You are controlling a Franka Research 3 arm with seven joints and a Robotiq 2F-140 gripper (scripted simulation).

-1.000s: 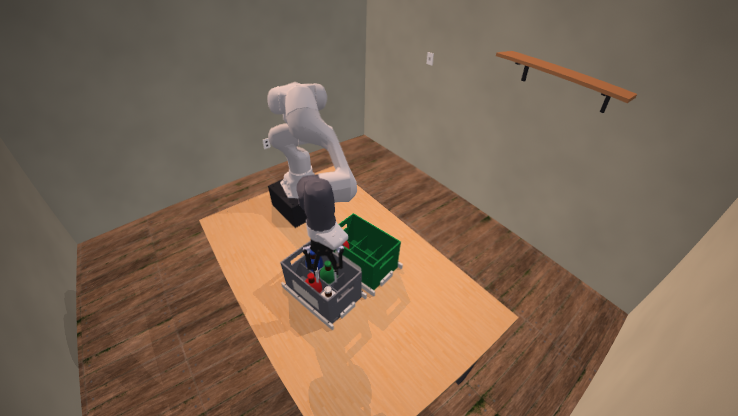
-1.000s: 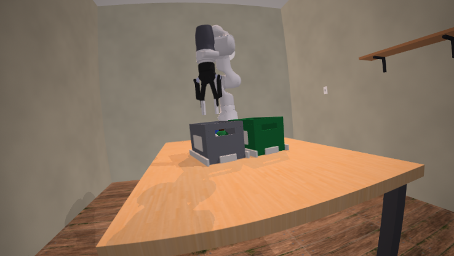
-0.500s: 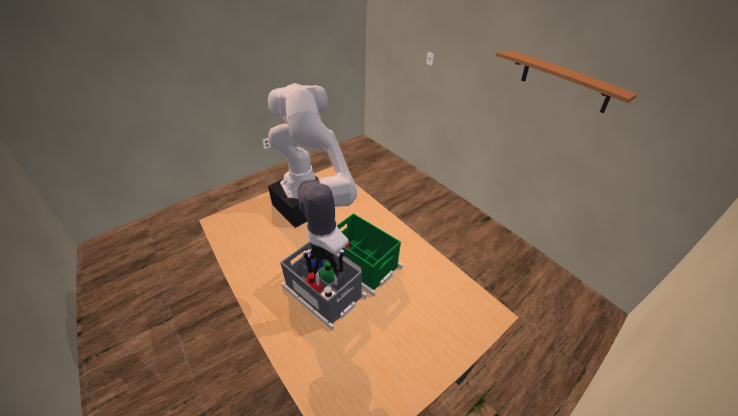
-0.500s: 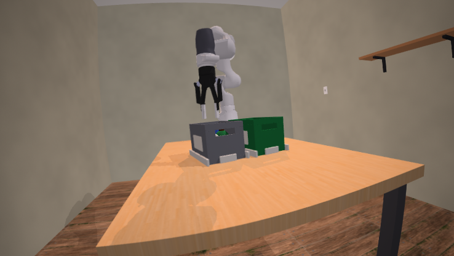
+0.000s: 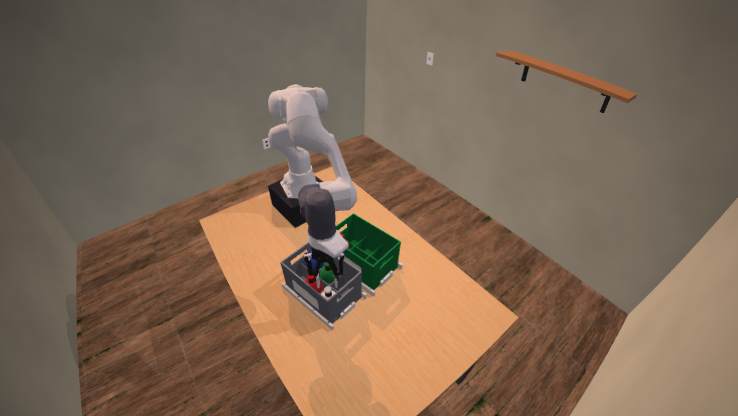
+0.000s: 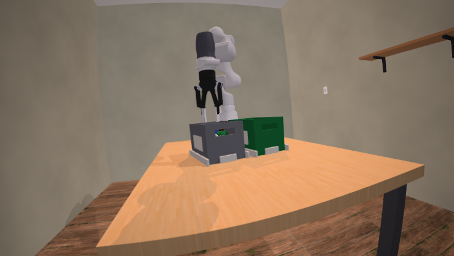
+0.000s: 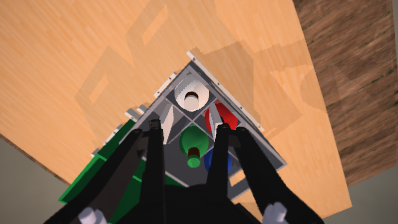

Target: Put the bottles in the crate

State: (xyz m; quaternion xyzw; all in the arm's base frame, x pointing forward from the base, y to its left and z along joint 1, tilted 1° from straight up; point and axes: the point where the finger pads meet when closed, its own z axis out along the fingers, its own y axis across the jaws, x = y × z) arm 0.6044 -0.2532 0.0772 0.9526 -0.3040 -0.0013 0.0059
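Right now my hand is 12 cm above the white-labelled bottle. Round my hand: grey crate (9 cm behind, 3 cm to the left, 13 cm below); blue-label bottle (19 cm behind, 5 cm to the left, 12 cm below); green-label bottle (10 cm behind, 7 cm to the left, 12 cm below).
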